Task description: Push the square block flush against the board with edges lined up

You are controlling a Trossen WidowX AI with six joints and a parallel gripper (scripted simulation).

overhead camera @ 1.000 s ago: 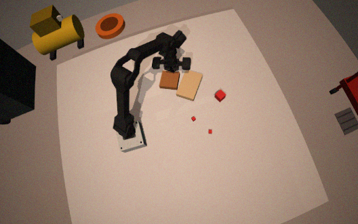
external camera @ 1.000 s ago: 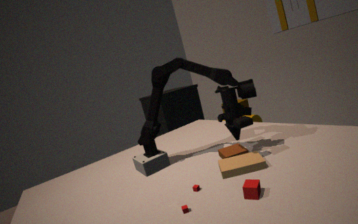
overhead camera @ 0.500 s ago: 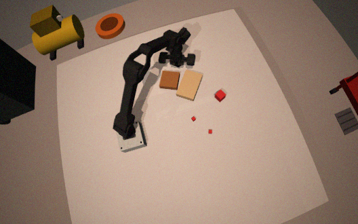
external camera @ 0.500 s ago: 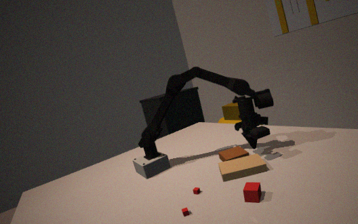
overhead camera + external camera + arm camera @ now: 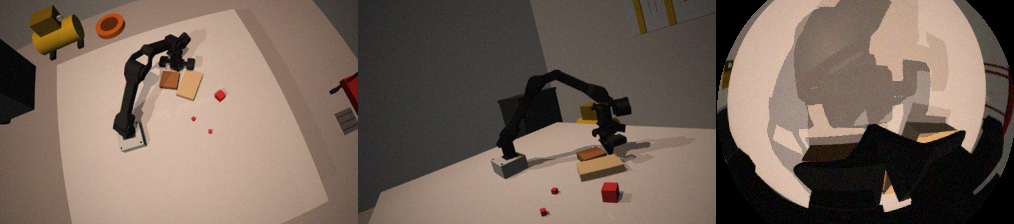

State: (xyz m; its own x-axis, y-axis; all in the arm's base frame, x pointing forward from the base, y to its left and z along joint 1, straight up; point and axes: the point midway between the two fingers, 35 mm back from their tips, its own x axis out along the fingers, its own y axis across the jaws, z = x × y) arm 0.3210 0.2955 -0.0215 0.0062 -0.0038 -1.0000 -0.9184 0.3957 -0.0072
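The square block is 6 cm behind my gripper tip, 5 cm to the right of it and 1 cm above it. Round my gripper tip: tan board: 11 cm to the right, 4 cm ahead, 1 cm above; red cube: 22 cm to the right, 17 cm ahead, 2 cm above.
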